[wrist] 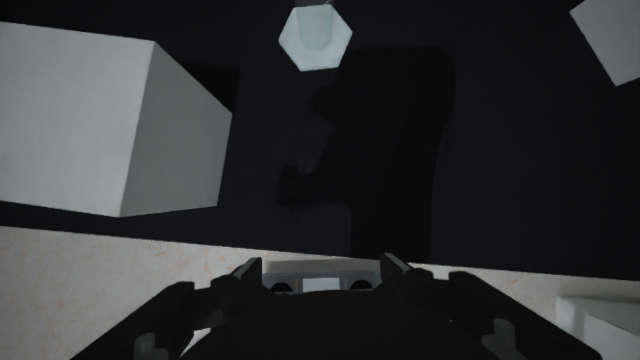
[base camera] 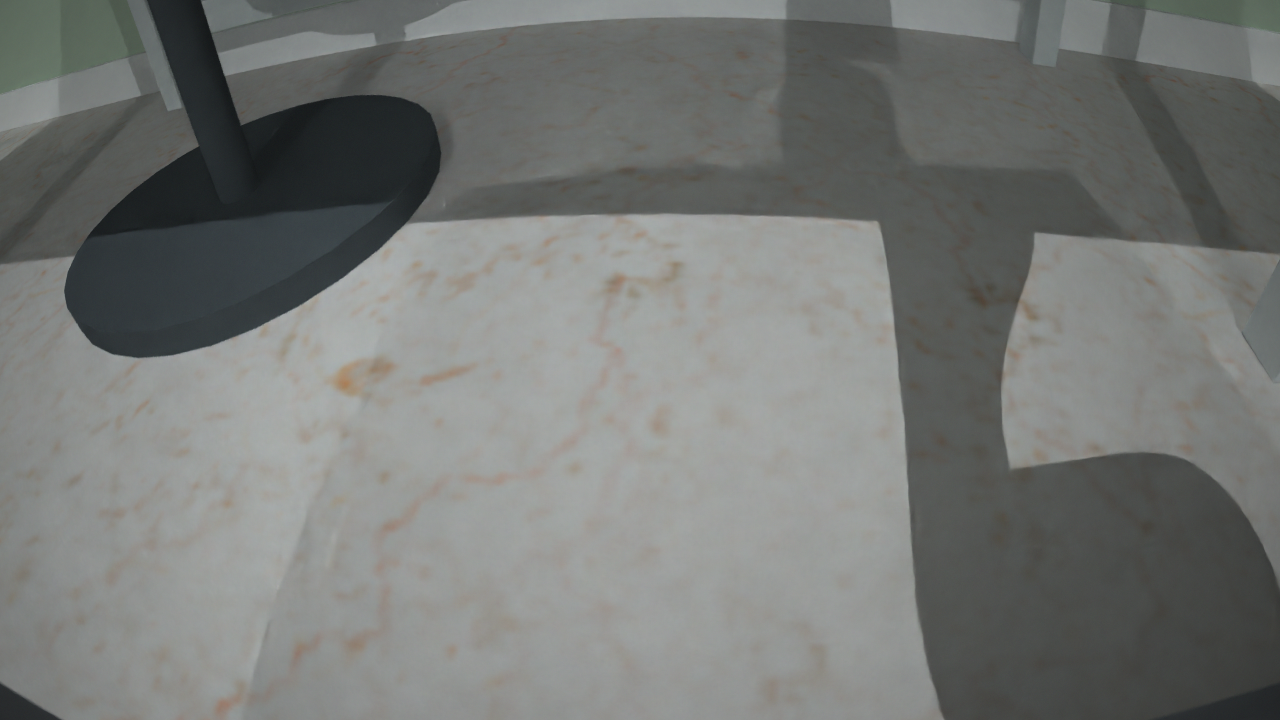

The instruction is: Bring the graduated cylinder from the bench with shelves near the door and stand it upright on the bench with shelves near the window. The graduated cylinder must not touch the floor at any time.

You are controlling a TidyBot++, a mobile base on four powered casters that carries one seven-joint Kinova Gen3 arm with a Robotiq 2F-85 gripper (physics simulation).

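Places are measured from the arm's base along level axes (x ahead, y left, z up), in millimetres.
Pixels of known places: gripper, fingertip midpoint: [wrist: 321,269].
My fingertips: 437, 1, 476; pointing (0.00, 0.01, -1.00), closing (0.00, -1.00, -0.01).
For each thing: its middle in the pictures, then the offset to it from my fingertips, as dx, dy, dz. "pt": a spot on its surface instead. Level surfaces: height alone.
- graduated cylinder at a spot on its surface: [wrist: 326,59] pt +228, -15, -105
- black bench top at its surface level: dz -111
- large white block at the middle of its body: [wrist: 134,139] +112, +179, -46
- base at its surface level: dz -843
- grey leg at a spot on its surface: [base camera: 1266,326] pt -10, -477, -846
The graduated cylinder [wrist: 326,59] shows at the top centre of the wrist view: a pale hexagonal foot on the black bench top [wrist: 510,175], with the lower end of its clear tube. The rest of the tube is outside the frame. My gripper [wrist: 321,269] is open and empty, its fingertips at the bottom centre of the wrist view, over the bench's front edge and apart from the cylinder. The cylinder does not show in the base camera view.
A large white block [wrist: 65,120] stands left of the cylinder; another white block [wrist: 610,40] is at the upper right. A pale object [wrist: 575,312] is below the bench edge. In the base view, a dark round stand base [base camera: 358,143] is at left, a grey leg [base camera: 1266,326] at right.
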